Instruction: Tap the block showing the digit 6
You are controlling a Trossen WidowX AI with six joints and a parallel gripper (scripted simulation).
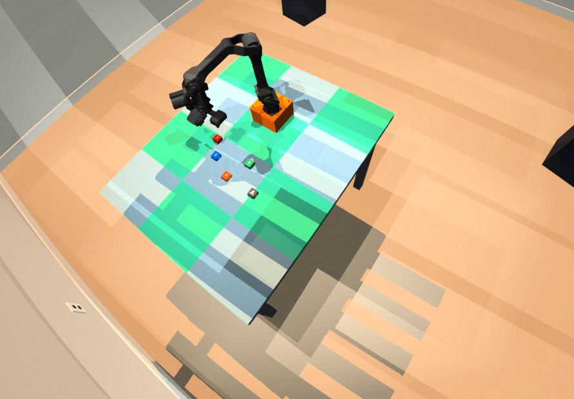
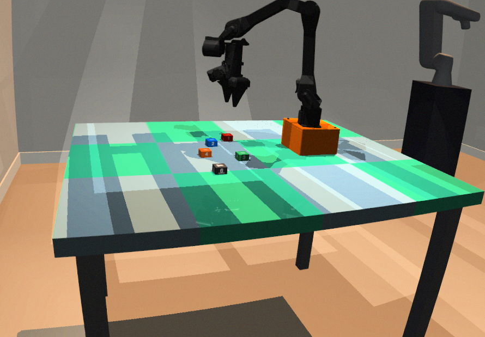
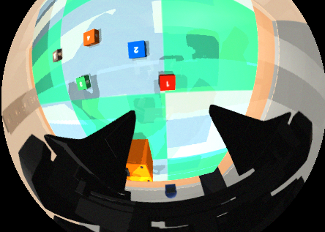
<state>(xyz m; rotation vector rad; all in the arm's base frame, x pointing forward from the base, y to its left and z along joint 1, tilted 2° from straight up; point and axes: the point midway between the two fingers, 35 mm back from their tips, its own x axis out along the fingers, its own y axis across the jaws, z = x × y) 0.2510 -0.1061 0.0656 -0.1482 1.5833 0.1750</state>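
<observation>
The black block is 6 cm ahead of my gripper tip, 33 cm to the left of it and 12 cm below it. From my gripper tip the other things lie so: orange block 4: 9 cm ahead, 18 cm to the left, 12 cm below; red block 1: 12 cm below; blue block 2: 6 cm ahead, 7 cm to the left, 12 cm below.
</observation>
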